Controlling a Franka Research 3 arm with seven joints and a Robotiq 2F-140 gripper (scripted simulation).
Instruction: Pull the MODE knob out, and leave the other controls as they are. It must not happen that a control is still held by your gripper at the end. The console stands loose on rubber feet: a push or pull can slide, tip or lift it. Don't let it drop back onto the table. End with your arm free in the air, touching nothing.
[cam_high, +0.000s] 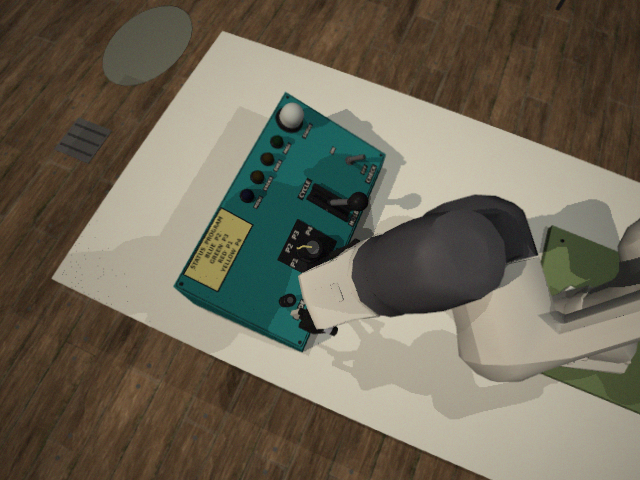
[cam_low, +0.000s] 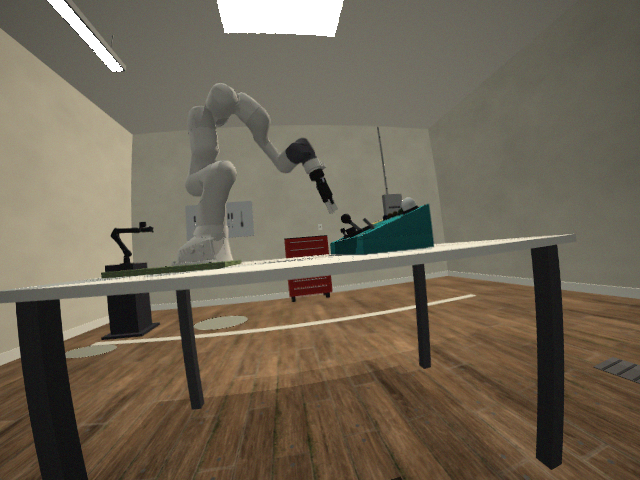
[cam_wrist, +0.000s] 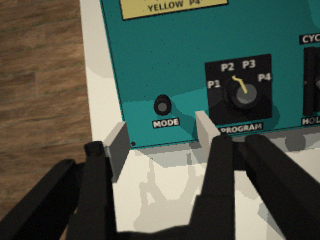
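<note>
Now: the mode knob 50 mm ahead of my hand and 130 mm below it. The rest, counted from my hand: cycle lever (10 mm ahead, 240 mm to the right, 130 mm below); then program dial (50 mm ahead, 120 mm to the right, 140 mm below); then teal console (70 mm ahead, 190 mm to the right, 160 mm below).
</note>
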